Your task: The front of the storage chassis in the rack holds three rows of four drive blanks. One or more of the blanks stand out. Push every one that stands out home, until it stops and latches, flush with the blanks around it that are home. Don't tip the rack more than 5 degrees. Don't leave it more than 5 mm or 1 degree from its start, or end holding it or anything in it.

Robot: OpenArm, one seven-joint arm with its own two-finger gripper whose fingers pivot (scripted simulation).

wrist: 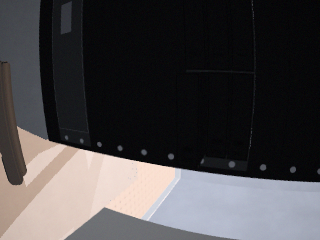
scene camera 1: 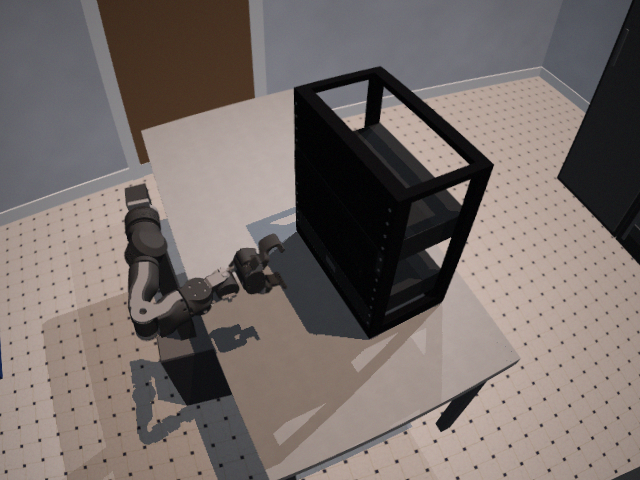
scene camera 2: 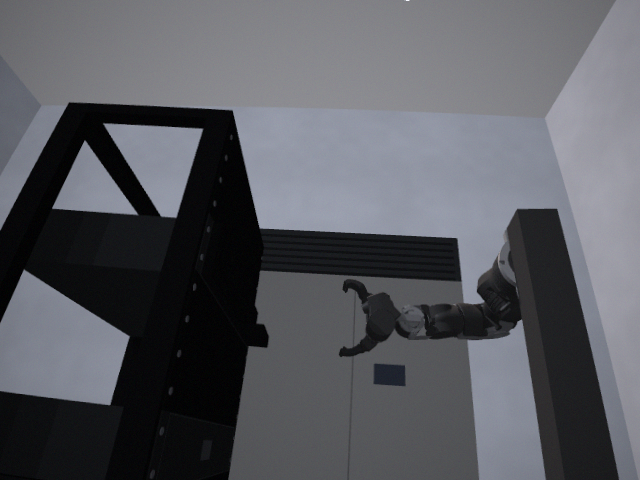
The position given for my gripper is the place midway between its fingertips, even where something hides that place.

Observation:
I see my gripper (scene camera 2: 341, 317) and a base post (scene camera 1: 167, 283).
My gripper shows as well in scene camera 1 (scene camera 1: 281, 261).

